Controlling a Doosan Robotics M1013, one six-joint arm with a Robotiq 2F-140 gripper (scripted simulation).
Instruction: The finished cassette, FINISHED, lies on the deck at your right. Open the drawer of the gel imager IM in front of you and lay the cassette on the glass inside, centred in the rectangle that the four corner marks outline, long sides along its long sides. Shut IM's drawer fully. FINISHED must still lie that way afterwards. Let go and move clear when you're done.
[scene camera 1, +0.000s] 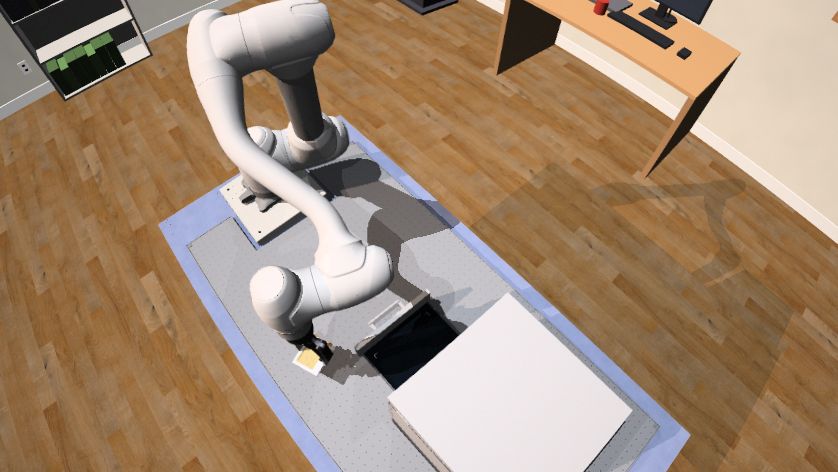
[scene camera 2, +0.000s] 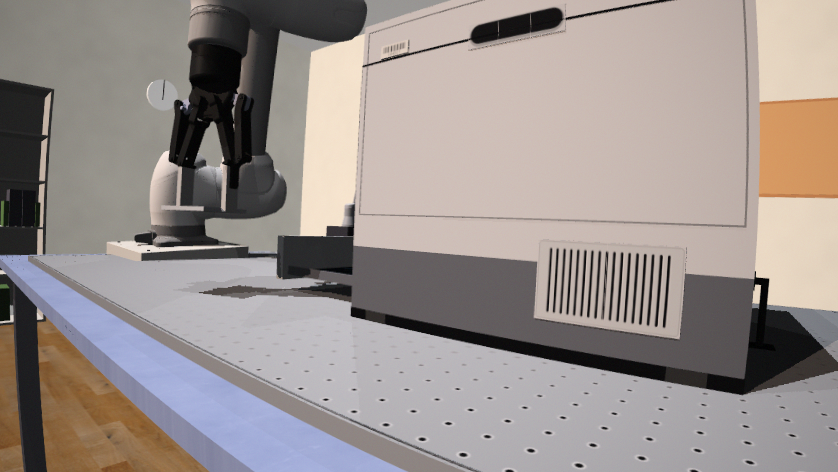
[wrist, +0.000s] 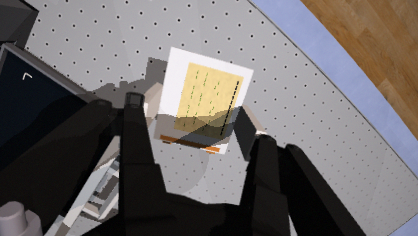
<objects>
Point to a gel imager IM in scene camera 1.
At 506, 387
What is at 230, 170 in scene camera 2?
My gripper.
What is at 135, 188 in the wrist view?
My gripper.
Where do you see a cassette FINISHED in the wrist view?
202, 96
</objects>
